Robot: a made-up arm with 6 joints. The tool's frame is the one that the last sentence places.
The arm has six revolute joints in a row. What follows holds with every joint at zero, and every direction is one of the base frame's. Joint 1 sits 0.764 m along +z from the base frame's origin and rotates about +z. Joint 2 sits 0.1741 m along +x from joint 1 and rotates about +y. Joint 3 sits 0.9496 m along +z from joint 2 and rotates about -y. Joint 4 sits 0.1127 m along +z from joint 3 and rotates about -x. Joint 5 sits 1.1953 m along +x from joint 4 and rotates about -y. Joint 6 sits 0.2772 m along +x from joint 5 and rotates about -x. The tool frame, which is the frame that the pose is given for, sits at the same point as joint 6; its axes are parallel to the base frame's.
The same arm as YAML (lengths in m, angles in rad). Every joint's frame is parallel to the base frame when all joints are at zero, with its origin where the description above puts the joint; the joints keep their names.
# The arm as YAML. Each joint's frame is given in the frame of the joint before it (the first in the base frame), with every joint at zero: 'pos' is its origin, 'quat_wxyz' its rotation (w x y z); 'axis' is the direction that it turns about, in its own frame. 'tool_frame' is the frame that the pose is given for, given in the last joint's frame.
length_unit: m
angle_unit: rad
joints:
  - joint: joint 1
    pos: [0.0, 0.0, 0.764]
    quat_wxyz: [1.0, 0.0, 0.0, 0.0]
    axis: [0.0, 0.0, 1.0]
  - joint: joint 2
    pos: [0.1741, 0.0, 0.0]
    quat_wxyz: [1.0, 0.0, 0.0, 0.0]
    axis: [0.0, 1.0, 0.0]
  - joint: joint 3
    pos: [0.0, 0.0, 0.9496]
    quat_wxyz: [1.0, 0.0, 0.0, 0.0]
    axis: [0.0, -1.0, 0.0]
  - joint: joint 4
    pos: [0.0, 0.0, 0.1127]
    quat_wxyz: [1.0, 0.0, 0.0, 0.0]
    axis: [-1.0, 0.0, 0.0]
  - joint: joint 5
    pos: [1.1953, 0.0, 0.0]
    quat_wxyz: [1.0, 0.0, 0.0, 0.0]
    axis: [0.0, -1.0, 0.0]
  - joint: joint 6
    pos: [0.2772, 0.0, 0.0]
    quat_wxyz: [1.0, 0.0, 0.0, 0.0]
    axis: [-1.0, 0.0, 0.0]
tool_frame:
  pos: [0.0, 0.0, 0.0]
  quat_wxyz: [1.0, 0.0, 0.0, 0.0]

